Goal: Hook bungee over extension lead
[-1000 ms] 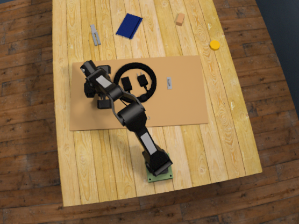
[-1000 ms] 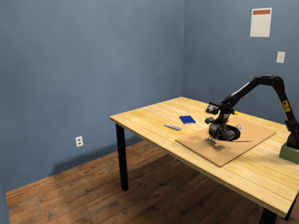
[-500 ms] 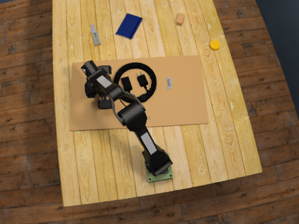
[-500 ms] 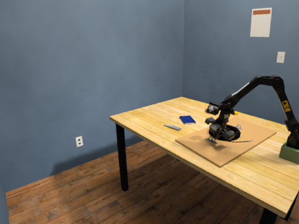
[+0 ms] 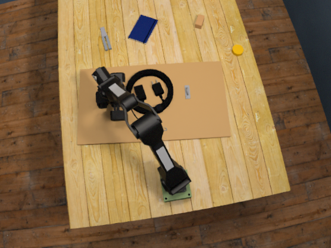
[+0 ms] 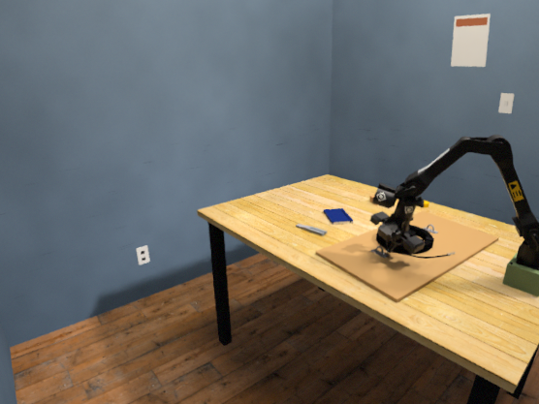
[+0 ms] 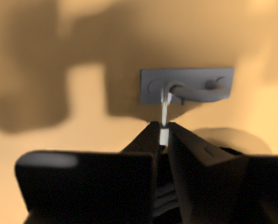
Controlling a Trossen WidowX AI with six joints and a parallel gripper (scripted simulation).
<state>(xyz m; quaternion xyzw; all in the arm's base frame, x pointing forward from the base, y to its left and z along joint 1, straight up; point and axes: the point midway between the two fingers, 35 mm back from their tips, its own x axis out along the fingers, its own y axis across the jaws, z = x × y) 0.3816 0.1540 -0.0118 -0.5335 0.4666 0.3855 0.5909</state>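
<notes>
The black coiled extension lead lies 20 mm ahead of my hand, 120 mm to the right of it and 30 mm below it. From my hand the other things lie so: tan block 330 mm ahead, 410 mm to the right, 40 mm below; board 20 mm behind, 120 mm to the right, 50 mm below; yellow disc 150 mm ahead, 550 mm to the right, 40 mm below.
</notes>
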